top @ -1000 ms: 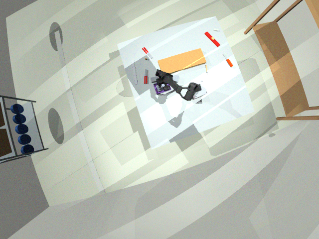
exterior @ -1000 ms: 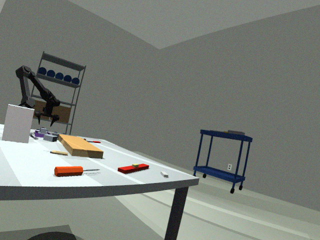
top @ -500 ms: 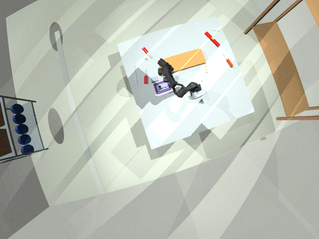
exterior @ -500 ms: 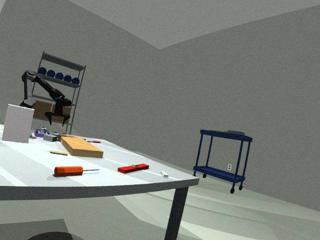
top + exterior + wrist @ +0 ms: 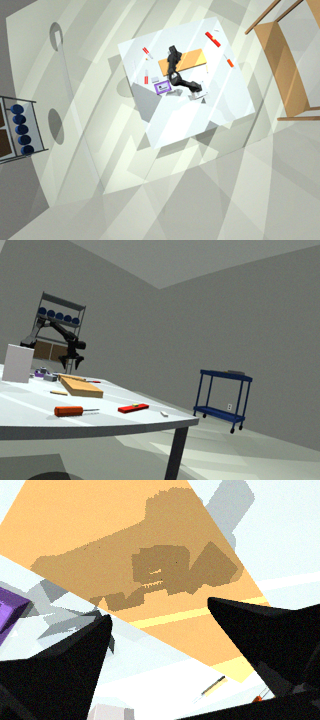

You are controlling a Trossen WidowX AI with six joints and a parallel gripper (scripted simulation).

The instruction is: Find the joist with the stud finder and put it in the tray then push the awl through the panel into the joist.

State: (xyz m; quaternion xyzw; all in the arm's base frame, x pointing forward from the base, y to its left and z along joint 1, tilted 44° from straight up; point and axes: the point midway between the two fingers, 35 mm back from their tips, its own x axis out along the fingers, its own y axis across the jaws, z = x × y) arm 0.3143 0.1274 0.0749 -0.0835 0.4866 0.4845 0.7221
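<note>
Right now my gripper tip is 130 mm past the awl, 360 mm to the left of it and 100 mm above it. From my gripper tip the other things lie so: grey stud finder 180 mm behind, 200 mm to the left, 50 mm below; red level 250 mm ahead, 570 mm to the right, 90 mm below; purple tray 180 mm behind, 180 mm to the left, 90 mm below.
</note>
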